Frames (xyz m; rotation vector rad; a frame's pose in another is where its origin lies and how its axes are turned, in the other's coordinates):
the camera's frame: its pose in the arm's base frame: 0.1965 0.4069 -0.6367 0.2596 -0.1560 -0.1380
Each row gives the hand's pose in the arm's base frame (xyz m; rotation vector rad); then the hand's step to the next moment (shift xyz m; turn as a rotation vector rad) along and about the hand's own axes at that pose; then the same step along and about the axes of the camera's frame.
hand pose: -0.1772 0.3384 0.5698 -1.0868 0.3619 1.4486
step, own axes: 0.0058 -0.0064 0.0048 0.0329 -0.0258 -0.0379
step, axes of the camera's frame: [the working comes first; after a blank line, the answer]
step, axes of the arm's base frame: 0.0048 0.0086 0.0003 0.0439 -0.0031 -0.0353

0.0034 0.0089 -0.0026 0.0387 -0.0073 -0.0405
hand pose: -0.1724 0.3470 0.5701 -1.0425 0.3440 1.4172
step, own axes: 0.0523 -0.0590 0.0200 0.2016 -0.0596 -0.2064
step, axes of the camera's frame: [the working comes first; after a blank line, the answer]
step, axes of the arm's base frame: 0.0561 0.0586 -0.0057 0.1700 -0.0168 -0.2400

0.0450 0.0610 -0.0294 0.1365 -0.0602 -0.2540
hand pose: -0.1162 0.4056 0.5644 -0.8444 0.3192 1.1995
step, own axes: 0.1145 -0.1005 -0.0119 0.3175 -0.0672 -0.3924
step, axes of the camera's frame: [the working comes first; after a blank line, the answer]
step, axes of the arm's base frame: 0.1354 0.0588 -0.0396 0.2574 -0.0720 -0.4334

0.1180 0.0614 -0.0752 0.2044 -0.1542 -0.4401
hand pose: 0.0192 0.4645 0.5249 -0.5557 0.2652 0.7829
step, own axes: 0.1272 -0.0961 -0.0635 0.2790 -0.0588 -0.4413
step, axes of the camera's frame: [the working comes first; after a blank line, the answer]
step, axes of the arm's base frame: 0.1557 -0.0159 -0.0705 0.2238 -0.1175 -0.4606

0.1452 -0.0159 -0.0900 0.1749 -0.2089 -0.4492
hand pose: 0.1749 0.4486 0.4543 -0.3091 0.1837 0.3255
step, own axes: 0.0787 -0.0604 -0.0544 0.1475 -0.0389 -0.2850
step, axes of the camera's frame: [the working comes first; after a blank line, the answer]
step, axes of the arm's base frame: 0.0870 -0.0498 -0.0526 0.1144 -0.0860 -0.2898

0.0857 -0.0515 -0.0529 0.0861 -0.1461 -0.2752
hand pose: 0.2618 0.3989 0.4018 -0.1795 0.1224 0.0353
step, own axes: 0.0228 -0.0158 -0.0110 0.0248 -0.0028 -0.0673
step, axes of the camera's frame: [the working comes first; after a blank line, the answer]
step, axes of the arm's base frame: 0.0220 -0.0170 -0.0108 0.0168 -0.0143 -0.0683

0.0227 -0.0166 -0.0099 0.0094 -0.0299 -0.0646
